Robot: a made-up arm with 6 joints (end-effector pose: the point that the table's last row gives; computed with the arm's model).
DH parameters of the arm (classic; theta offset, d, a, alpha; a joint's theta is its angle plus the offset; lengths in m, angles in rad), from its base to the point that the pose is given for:
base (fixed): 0 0.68 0.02 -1.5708
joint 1: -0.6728 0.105 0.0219 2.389
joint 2: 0 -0.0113 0.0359 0.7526
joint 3: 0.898 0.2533 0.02 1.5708
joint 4: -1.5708 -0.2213 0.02 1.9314
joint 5: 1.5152 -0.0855 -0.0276 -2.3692
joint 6: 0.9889 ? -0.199 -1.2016
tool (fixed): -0.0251 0.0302 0 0
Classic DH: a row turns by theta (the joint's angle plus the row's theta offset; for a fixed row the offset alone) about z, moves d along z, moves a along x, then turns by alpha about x.
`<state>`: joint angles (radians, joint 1 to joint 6).
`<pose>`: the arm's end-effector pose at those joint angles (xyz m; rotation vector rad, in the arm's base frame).
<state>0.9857 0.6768 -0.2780 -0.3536 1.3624 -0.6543</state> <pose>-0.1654 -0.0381 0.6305 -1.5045 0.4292 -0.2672</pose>
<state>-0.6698 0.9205 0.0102 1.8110 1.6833 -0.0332</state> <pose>-0.2762 0.0010 0.6345 0.2080 -0.6157 0.1737</pose>
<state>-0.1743 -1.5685 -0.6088 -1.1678 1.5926 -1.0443</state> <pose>-0.3328 0.1331 0.7325 -1.6839 1.5649 -0.4615</pose>
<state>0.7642 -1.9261 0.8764 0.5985 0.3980 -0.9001</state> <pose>0.2409 0.3166 0.9313 0.0633 1.5791 -1.5377</pose>
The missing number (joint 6, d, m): -0.2789
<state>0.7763 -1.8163 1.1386 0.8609 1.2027 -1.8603</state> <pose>0.1581 0.0367 0.7629 -0.6060 -1.8113 2.0816</pose>
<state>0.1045 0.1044 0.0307 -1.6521 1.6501 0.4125</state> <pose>-0.1558 -0.4049 0.6594 -2.7739 -0.7577 -0.1124</pose>
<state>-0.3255 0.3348 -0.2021 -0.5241 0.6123 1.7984</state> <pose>0.0582 -0.2498 0.5764 -1.0849 -1.5871 1.9039</pose>
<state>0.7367 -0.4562 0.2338 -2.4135 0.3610 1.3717</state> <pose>-0.0708 -0.3156 0.9411 -0.4965 0.8360 2.6674</pose>
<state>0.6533 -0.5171 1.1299 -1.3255 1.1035 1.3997</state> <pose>-0.2723 -0.3013 0.6576 -2.0465 -0.1900 1.2985</pose>
